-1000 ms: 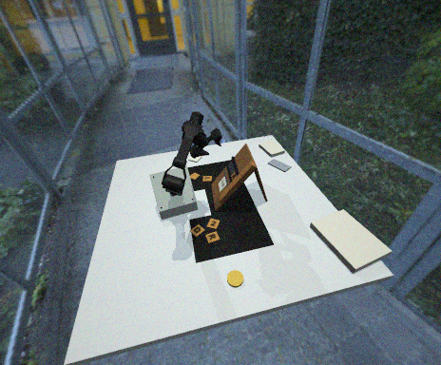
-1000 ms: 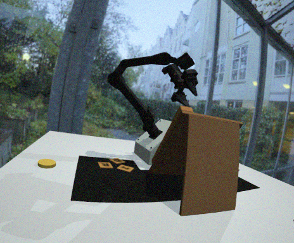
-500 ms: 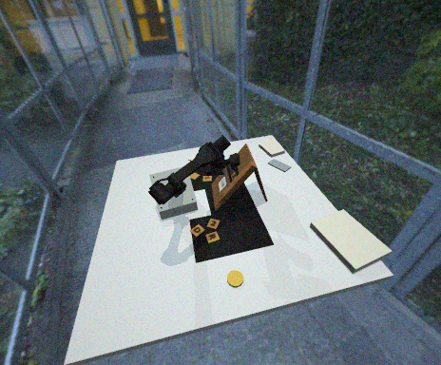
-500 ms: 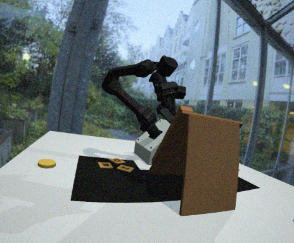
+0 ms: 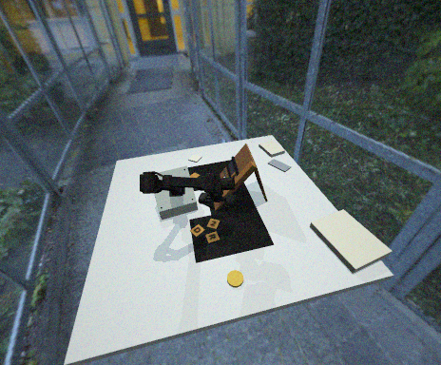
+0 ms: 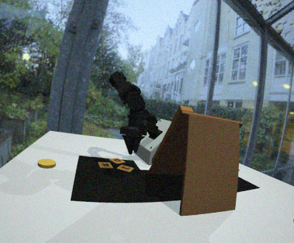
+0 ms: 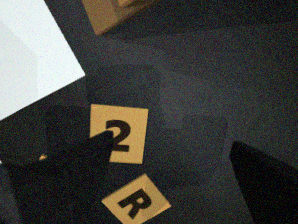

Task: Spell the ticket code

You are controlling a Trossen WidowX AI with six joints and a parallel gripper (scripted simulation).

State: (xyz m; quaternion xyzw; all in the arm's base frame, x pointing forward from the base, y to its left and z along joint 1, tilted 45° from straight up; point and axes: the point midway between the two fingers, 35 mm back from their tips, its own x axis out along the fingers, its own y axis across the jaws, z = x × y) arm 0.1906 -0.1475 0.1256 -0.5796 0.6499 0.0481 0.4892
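Now: the orange tile marked 2 8 cm below my gripper tip and 5 cm behind it. From my gripper tip the other things lie so: black mat: 17 cm to the left, 9 cm below, 1 cm ahead; white ticket: 20 cm to the left, 8 cm ahead; tile r: 9 cm to the right, 8 cm below, 8 cm behind.
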